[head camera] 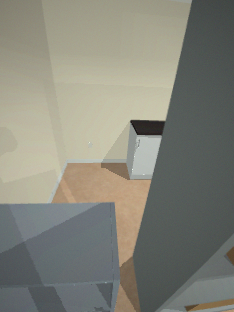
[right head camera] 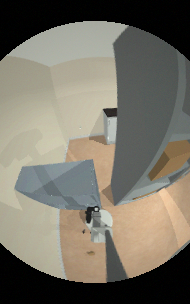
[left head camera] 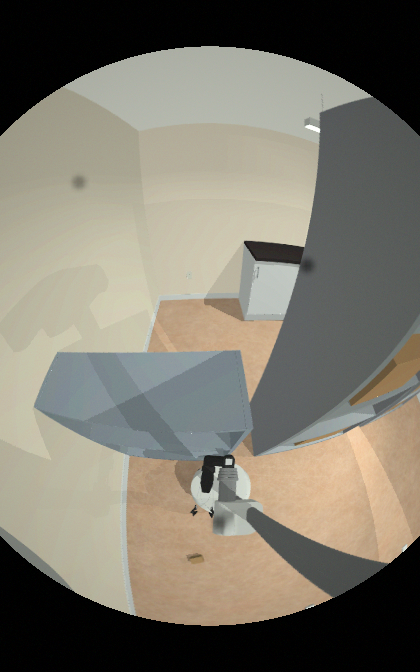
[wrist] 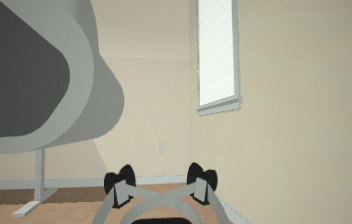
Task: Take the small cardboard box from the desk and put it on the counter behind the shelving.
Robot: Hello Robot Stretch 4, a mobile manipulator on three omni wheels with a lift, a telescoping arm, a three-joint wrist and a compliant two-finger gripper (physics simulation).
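Places are measured from the robot's base along level axes (x ahead, y left, z up), in millimetres.
Where they show: gripper, between the fingertips: (right head camera: 87,233) (wrist: 161,177).
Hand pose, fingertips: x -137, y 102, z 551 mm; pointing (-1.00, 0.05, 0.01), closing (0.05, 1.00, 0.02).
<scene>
Things, the pixels of their top centre, and the offset from my fingertips. "pt": a spot on its surface instead. Level surfaces: height alone.
- small brown box, centre of its top: (right head camera: 90,253) 547 mm back, 31 mm left, 528 mm down
- dark top, height of its surface: 332 mm up
- Low blue-grey shelving, a spot on its surface: (head camera: 60,235) pt 482 mm ahead, 81 mm left, 482 mm up
- white table leg, a spot on its surface: (wrist: 39,172) pt 1696 mm back, 964 mm right, 326 mm down
My gripper (wrist: 161,177) (left head camera: 203,511) is open, with its two black fingertips apart and nothing between them. A small brown box (left head camera: 195,558) (right head camera: 90,252), looking like cardboard, lies on the floor a short way beyond the gripper in the left and right head views. The counter, with a dark top (head camera: 147,127) (left head camera: 272,252) (right head camera: 109,112) and white doors, stands at the far wall, partly hidden by a tall grey panel. Low blue-grey shelving (head camera: 60,235) (left head camera: 150,390) (right head camera: 60,180) stands close beside my base. The task's desk cannot be made out in the head views.
The tall dark grey shelving panel (head camera: 185,150) (left head camera: 350,250) (right head camera: 145,110) rises at right; brown boxes sit in its shelves. A narrow gap separates it from the low shelving. A wall runs along the left. A white table leg (wrist: 39,172) shows at left in the wrist view.
</scene>
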